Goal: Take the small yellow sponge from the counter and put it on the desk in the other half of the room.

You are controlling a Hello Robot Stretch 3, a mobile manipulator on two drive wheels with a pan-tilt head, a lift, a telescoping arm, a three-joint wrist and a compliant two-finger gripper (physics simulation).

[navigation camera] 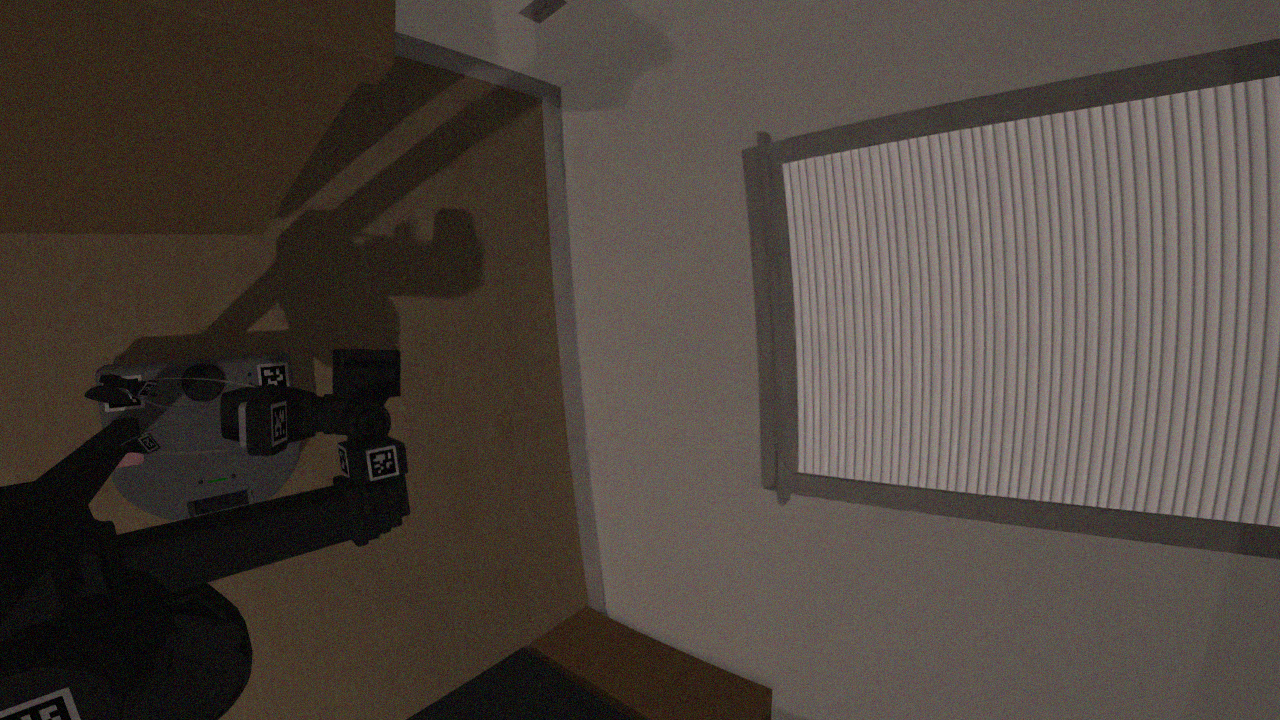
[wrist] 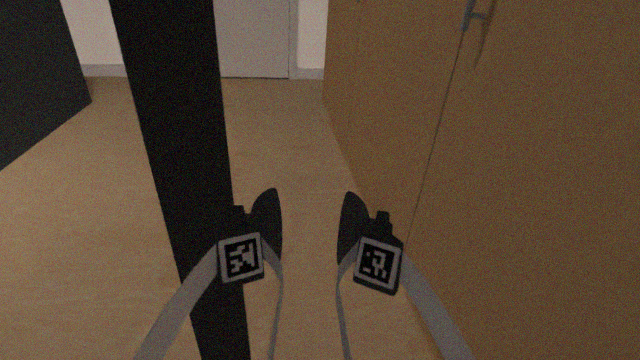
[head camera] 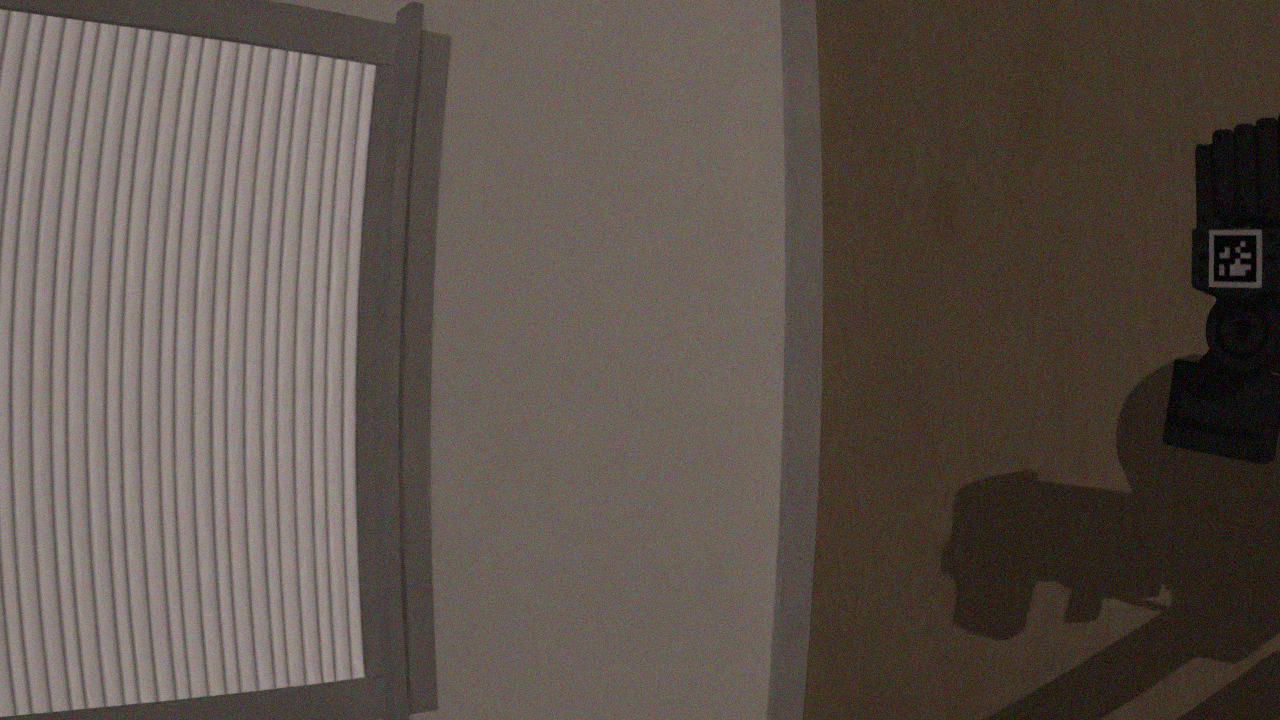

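Seen in the pictures: gripper, fingertip midpoint: [navigation camera: 87, 417]; robot's base, link origin: [navigation camera: 203, 380].
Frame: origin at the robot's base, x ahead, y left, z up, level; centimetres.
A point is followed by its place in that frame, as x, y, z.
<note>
The small yellow sponge does not show in these views. My gripper [navigation camera: 125, 413] [wrist: 309, 214] {0.2, 10.8, 60.0} is open, with a gap between its two dark fingertips; it hangs over my base in the navigation view. A plain wooden cabinet [navigation camera: 134, 116] {28.6, 4.8, 68.5} [wrist: 525, 150], which looks like the counter's body, stands at the upper left of the navigation view and along the right of the wrist view. In the head view part of my wrist [head camera: 1239, 331] {-2.3, -15.0, 75.9} shows at the right edge, and the fingers are out of view. I cannot tell whether the desk shows.
A window with pleated blinds [head camera: 179, 358] {4.5, -106.2, 108.0} [navigation camera: 1029, 304] {7.6, -106.1, 136.2} is on the pale wall [head camera: 608, 358] {3.1, -106.8, 46.6} [navigation camera: 662, 358] {-3.8, -107.2, 44.4}. A dark block [navigation camera: 528, 694] {-106.8, -63.4, 20.1} with a brown part [navigation camera: 662, 662] {-106.0, -101.2, 44.4} stands at the bottom of the navigation view. A dark panel [wrist: 30, 75] is at the wrist view's left, near a black post [wrist: 175, 100].
</note>
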